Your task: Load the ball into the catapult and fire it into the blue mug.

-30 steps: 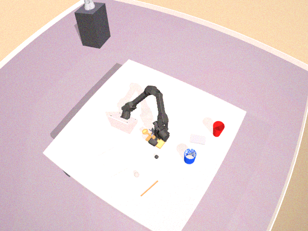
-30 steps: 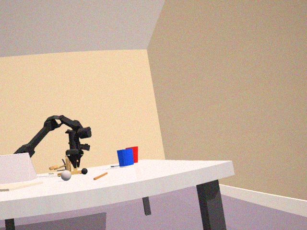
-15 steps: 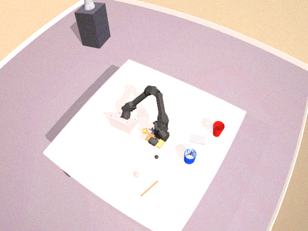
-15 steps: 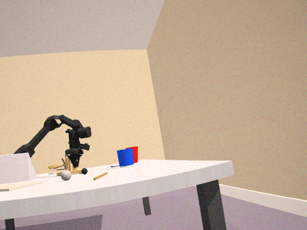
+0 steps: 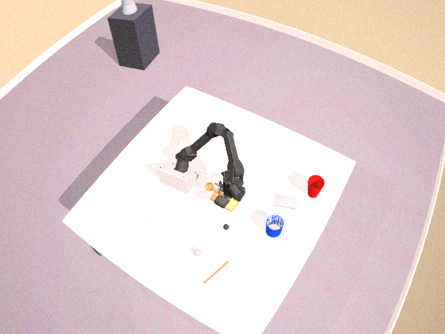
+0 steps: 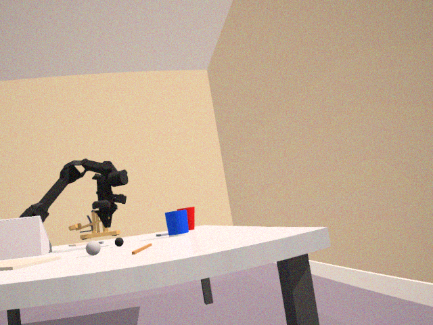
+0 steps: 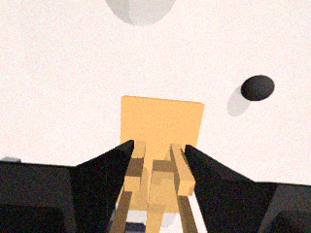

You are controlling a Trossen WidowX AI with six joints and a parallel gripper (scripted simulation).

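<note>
Right now the small black ball is 30 mm ahead of my gripper tip, 130 mm to the right of it and 60 mm below it. From my gripper tip the other things lie so: grey flat plate: 280 mm ahead, 140 mm to the left, 70 mm below; then blue mug: 270 mm ahead, 60 mm to the right, 40 mm below; then wooden catapult: 60 mm behind, 30 mm to the left, 20 mm above.
</note>
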